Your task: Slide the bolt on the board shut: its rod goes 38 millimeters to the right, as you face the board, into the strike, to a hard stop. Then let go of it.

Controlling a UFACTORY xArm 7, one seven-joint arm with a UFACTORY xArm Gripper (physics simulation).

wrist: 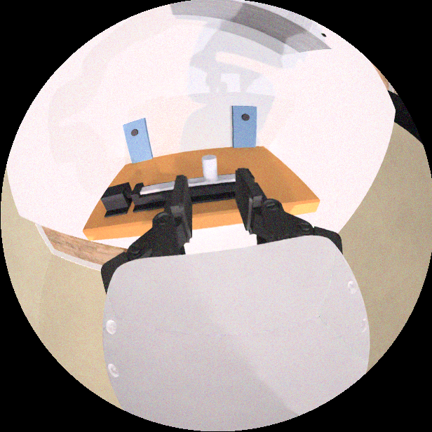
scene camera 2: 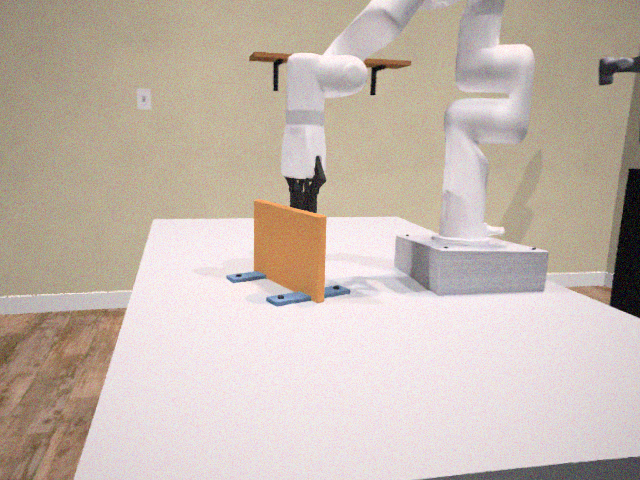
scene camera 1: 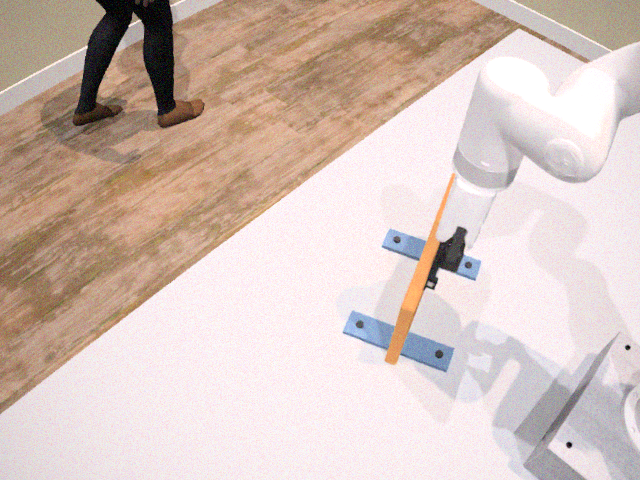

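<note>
The orange board stands upright. In the wrist view, the bolt's black housing runs along its face, with a silver bar and a pale upright knob. The black strike block is at the left, close to the housing's end; whether the rod is in it cannot be told. My gripper is partly open, its fingers appearing on either side of the knob and not touching it. In scene camera 2 the board hides the bolt and fingertips.
Blue feet with dark screws hold the board to the white table. The robot's grey base block stands beyond the board's bolt side. A person's legs show on the wooden floor.
</note>
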